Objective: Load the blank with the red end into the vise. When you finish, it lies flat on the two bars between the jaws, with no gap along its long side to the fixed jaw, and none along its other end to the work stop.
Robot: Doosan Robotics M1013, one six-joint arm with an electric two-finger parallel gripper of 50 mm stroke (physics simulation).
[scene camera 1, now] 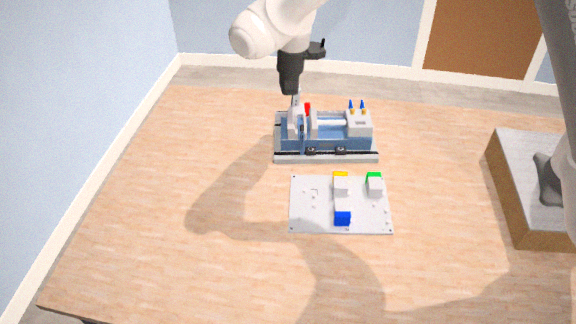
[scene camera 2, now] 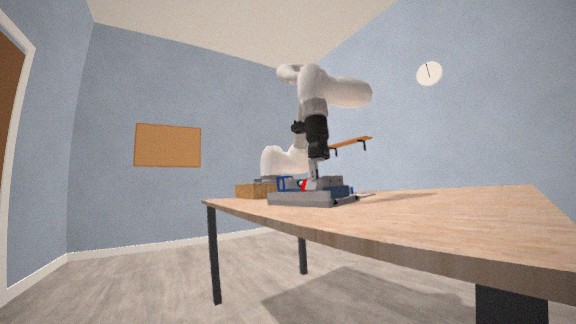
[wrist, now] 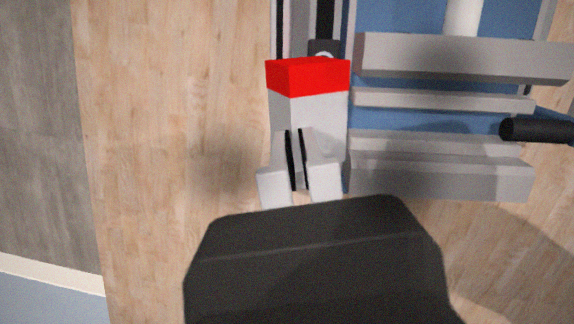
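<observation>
The blank with the red end (scene camera 1: 307, 108) (scene camera 2: 303, 185) (wrist: 320, 112) is beside the back ends of the jaws, outside the gap, over the vise's base edge; it looks tilted. My gripper (scene camera 1: 295, 102) (scene camera 2: 313, 175) (wrist: 295, 147) is shut on it, the narrow finger gap at a corner of its grey end. What the pads touch is partly hidden. The vise (scene camera 1: 357, 144) (scene camera 2: 300, 199) has a fixed jaw (scene camera 1: 295, 127) (wrist: 440, 180) and a moving jaw (scene camera 1: 314, 125) (wrist: 450, 60). Two bars (wrist: 442, 100) (wrist: 435, 141) show between them. The black-tipped work stop (scene camera 1: 301, 131) (wrist: 535, 129) is at the front end.
A light plate (scene camera 1: 310, 220) in front of the vise carries blanks with a yellow end (scene camera 1: 340, 173), a green end (scene camera 1: 374, 175) and a blue end (scene camera 1: 342, 218). Blue and brass fittings (scene camera 1: 357, 107) stand on the vise's right end. The robot's pedestal (scene camera 1: 510, 200) is at the right.
</observation>
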